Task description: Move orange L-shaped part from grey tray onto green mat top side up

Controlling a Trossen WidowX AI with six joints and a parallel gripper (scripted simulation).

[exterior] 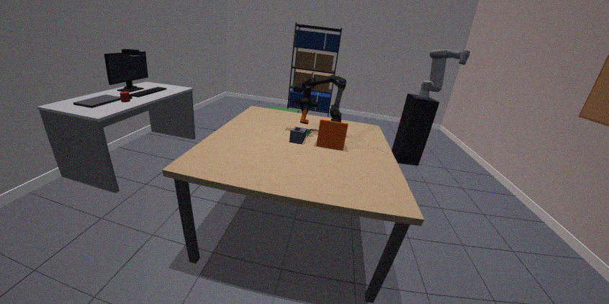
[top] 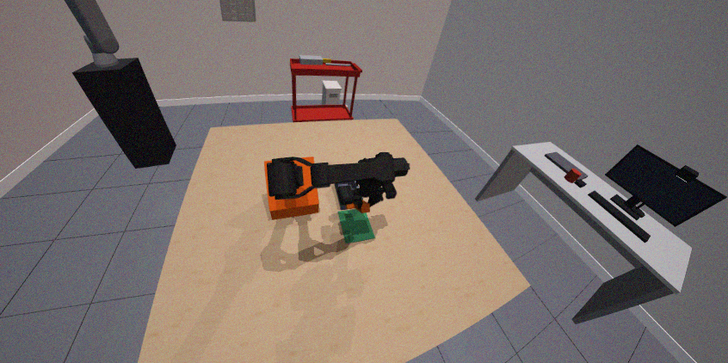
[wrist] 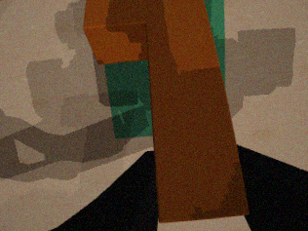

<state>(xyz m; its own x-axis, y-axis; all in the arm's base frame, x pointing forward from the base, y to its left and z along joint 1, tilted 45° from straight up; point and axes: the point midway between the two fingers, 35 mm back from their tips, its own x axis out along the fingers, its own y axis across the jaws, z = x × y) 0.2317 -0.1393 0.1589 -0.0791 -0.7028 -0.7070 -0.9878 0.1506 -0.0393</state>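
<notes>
Now: the green mat 160 mm below my gripper tip and 20 mm to the left of it. Round my gripper tip: orange L-shaped part 40 mm to the left, 30 mm below, 10 mm behind.
</notes>
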